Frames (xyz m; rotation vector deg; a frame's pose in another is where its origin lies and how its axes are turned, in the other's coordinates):
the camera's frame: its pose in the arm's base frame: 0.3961 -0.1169 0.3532 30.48 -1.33 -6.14
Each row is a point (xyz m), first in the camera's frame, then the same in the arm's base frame.
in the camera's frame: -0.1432 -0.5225 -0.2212
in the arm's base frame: 0.2146 -0.4372 -0.1017
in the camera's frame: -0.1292 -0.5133 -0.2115
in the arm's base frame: 0.2290 -0.4357 -0.0888
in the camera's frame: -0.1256 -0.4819 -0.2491
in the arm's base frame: 0.2374 -0.3902 -0.1052
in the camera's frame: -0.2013 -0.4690 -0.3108
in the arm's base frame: 0.1665 -0.3398 -0.1514
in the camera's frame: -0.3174 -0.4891 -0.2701
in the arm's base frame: 0.0471 -0.3651 -0.1259
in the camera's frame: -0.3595 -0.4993 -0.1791
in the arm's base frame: -0.0003 -0.4152 -0.0524
